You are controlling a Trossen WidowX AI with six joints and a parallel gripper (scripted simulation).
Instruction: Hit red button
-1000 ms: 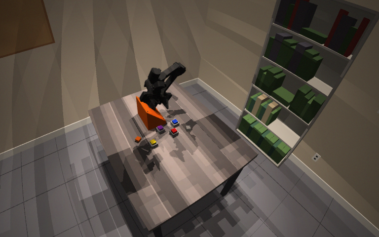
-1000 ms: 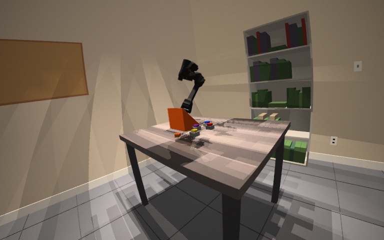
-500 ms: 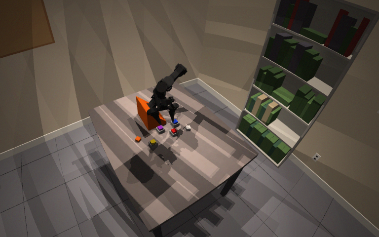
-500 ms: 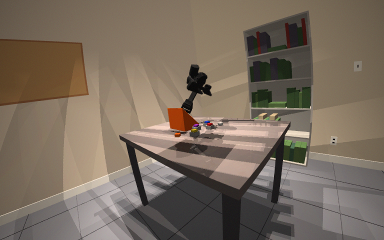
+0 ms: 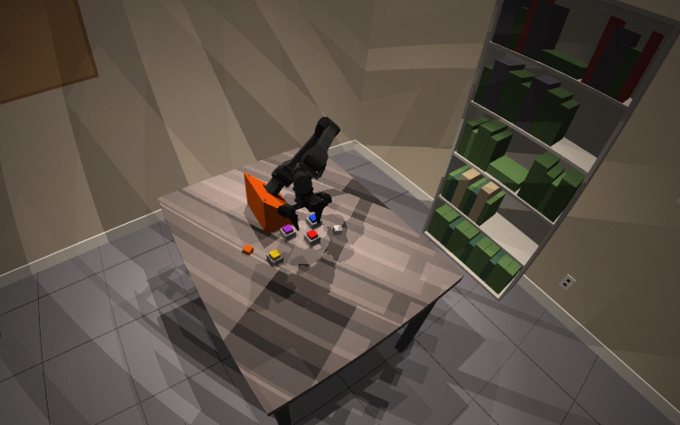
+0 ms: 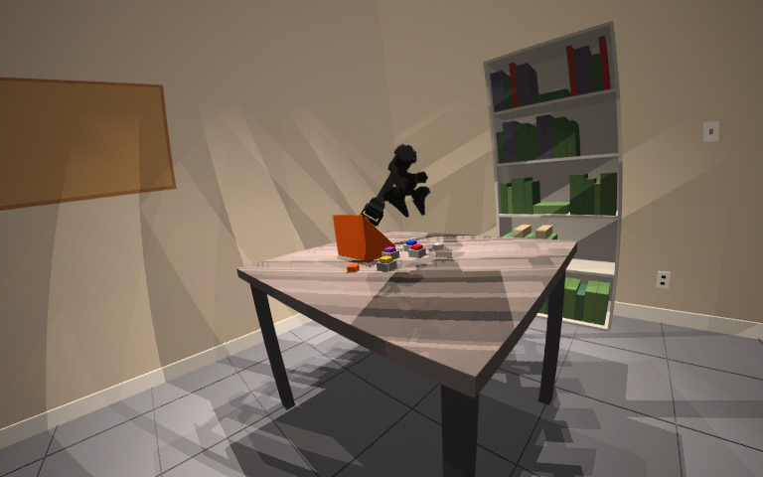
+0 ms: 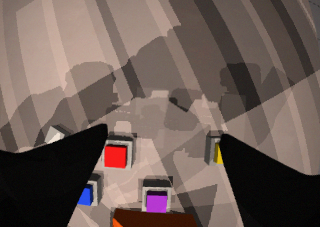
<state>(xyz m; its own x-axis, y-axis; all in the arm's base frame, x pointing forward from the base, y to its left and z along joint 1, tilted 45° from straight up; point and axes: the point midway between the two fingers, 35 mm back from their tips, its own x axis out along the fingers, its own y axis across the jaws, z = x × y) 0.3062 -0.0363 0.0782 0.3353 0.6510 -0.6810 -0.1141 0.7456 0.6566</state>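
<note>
The red button is 13 cm below my gripper tip, 7 cm behind it and 5 cm to the left of it. Round my gripper tip: purple button: 13 cm below, 13 cm behind, 3 cm to the right; then yellow button: 13 cm below, 12 cm to the right, 3 cm behind; then blue button: 15 cm behind, 13 cm below, 10 cm to the left.
</note>
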